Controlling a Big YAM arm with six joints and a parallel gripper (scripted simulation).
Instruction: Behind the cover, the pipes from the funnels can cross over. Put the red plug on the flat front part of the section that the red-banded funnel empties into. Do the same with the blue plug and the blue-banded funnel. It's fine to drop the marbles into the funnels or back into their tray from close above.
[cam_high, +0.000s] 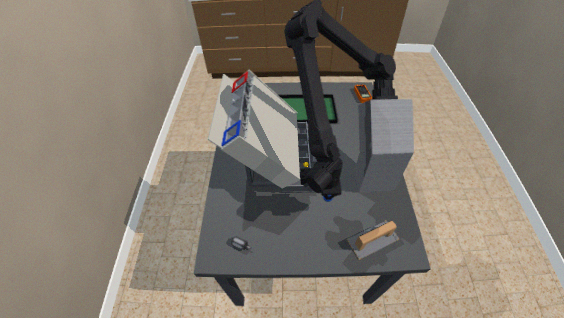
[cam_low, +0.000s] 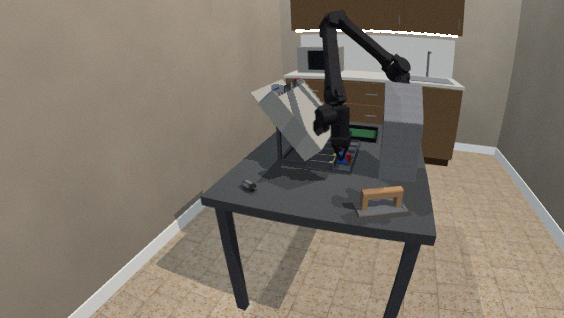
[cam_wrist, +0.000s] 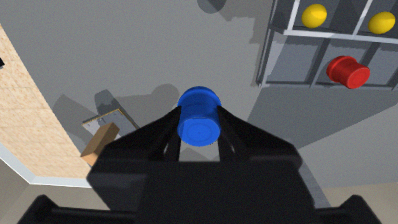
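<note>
My gripper is now 200 mm to the left of the red plug, 90 mm above it and 20 mm short of it. The rest, counted from my hand: blue plug 10 mm below; then beige cover 260 mm to the right, 220 mm ahead, 90 mm above; then dark object 310 mm ahead, 180 mm to the left, 100 mm below.
</note>
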